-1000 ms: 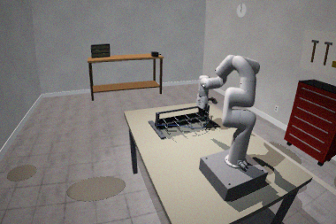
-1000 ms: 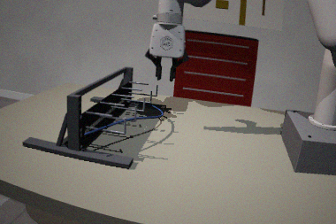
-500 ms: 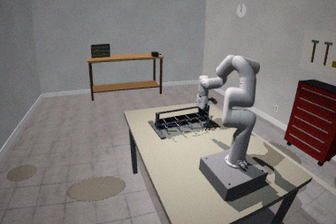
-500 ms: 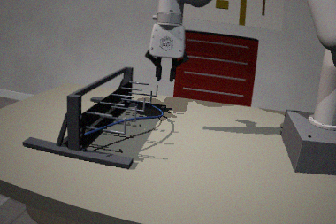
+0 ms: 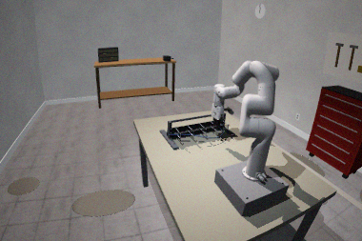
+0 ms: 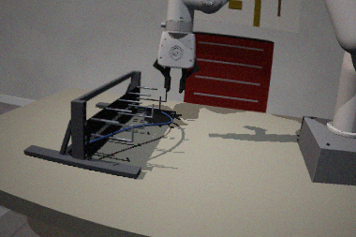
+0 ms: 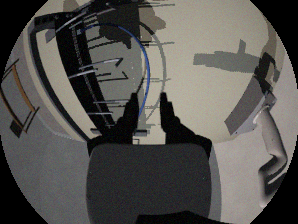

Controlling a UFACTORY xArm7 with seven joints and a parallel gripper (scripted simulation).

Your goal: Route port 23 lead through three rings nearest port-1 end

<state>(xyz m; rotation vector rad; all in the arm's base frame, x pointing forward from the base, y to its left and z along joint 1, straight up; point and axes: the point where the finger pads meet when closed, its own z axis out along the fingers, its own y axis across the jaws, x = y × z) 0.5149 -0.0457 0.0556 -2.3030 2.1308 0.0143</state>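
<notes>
Now: hand 16 cm short of the rack, 8 cm above it and 7 cm to the right of it.
</notes>
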